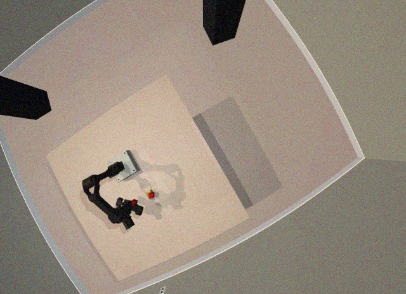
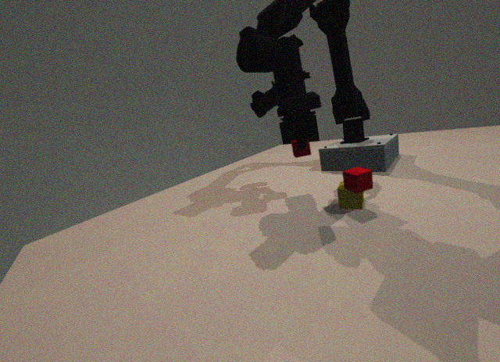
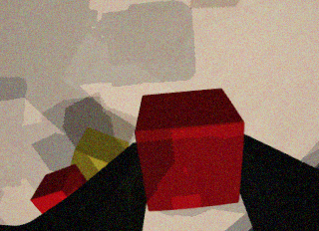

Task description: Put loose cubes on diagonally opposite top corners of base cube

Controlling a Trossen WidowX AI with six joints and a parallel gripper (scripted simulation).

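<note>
My gripper tip is 100 mm to the right of the yellow base cube and 100 mm above it. From my gripper tip the other things lie so: red cube (right at my gripper tip).
</note>
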